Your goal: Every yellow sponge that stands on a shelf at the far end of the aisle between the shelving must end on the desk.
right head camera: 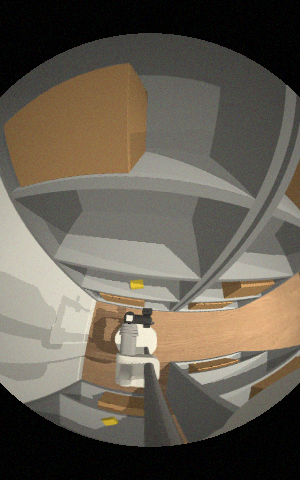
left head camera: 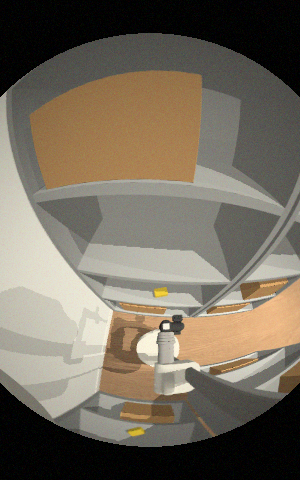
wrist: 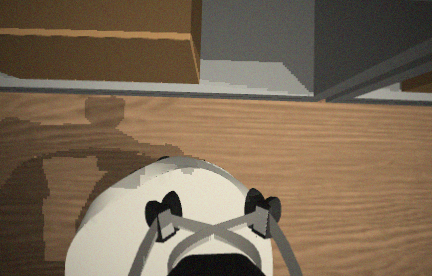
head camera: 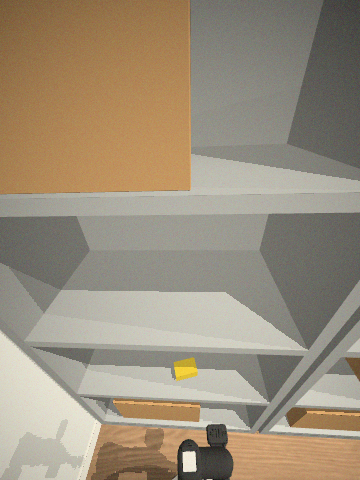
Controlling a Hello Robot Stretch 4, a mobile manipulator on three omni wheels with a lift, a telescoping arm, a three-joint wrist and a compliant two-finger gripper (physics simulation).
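Frame: origin at the robot's base, x ahead, y left, z up, level; centimetres.
Seen in the pictures: gripper, between the fingertips: (wrist: 213, 205); robot's base, origin of its link: (right head camera: 136, 339) (wrist: 182, 236).
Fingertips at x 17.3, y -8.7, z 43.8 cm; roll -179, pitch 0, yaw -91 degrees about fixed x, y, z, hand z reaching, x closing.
Offsets run from my fingertips to a thing's middle.
A yellow sponge {dx +30.2, dy +8.7, dz +9.0 cm} (head camera: 185, 369) (left head camera: 160, 292) (right head camera: 136, 284) stands on the second-lowest shelf of the unit in front of me, above a flat box on the bottom shelf. A second yellow sponge (left head camera: 136, 431) (right head camera: 109, 421) stands on a shelf of the opposite unit, low in both side head views. My gripper (wrist: 213, 205) is open and empty in the wrist view, its fingers apart above the white base and floor. It is away from both sponges. The fingertips cannot be made out in the head views. The desk does not show.
A large cardboard box {dx +37.6, dy +27.4, dz +111.7 cm} (head camera: 95, 95) (left head camera: 120, 127) (right head camera: 75, 130) stands on an upper shelf. A cardboard box {dx +37.3, dy +23.3, dz -25.4 cm} (head camera: 157, 411) (wrist: 100, 57) is on the bottom shelf. A white wall (head camera: 30, 395) closes the aisle at the left. An upright divider (wrist: 365, 65) separates the shelf bays.
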